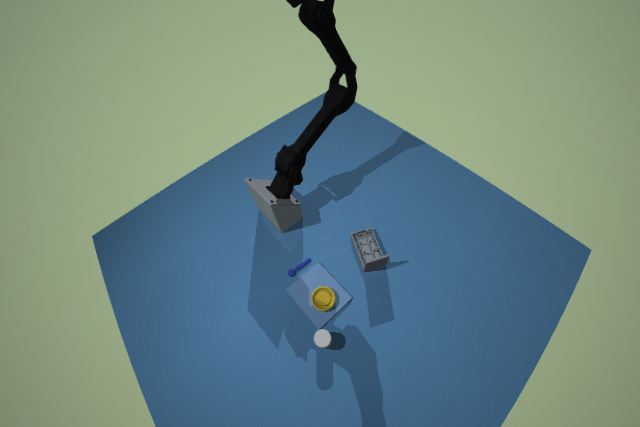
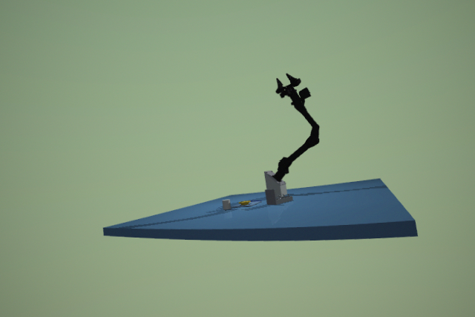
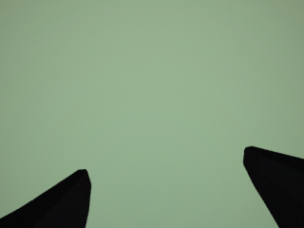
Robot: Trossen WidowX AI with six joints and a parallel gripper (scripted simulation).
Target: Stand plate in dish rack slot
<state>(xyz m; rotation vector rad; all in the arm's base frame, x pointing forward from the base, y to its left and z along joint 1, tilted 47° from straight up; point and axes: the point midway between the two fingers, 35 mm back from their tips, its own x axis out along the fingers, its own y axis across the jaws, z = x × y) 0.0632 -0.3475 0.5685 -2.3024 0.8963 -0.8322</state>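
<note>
Now: the yellow plate 240 mm ahead of my gripper tip, 280 mm to the right of it and 770 mm below it. The rest, counted from my gripper tip: pale blue mat: 210 mm ahead, 280 mm to the right, 780 mm below; grey dish rack: 220 mm ahead, 80 mm to the right, 760 mm below; blue spoon: 110 mm ahead, 280 mm to the right, 780 mm below.
</note>
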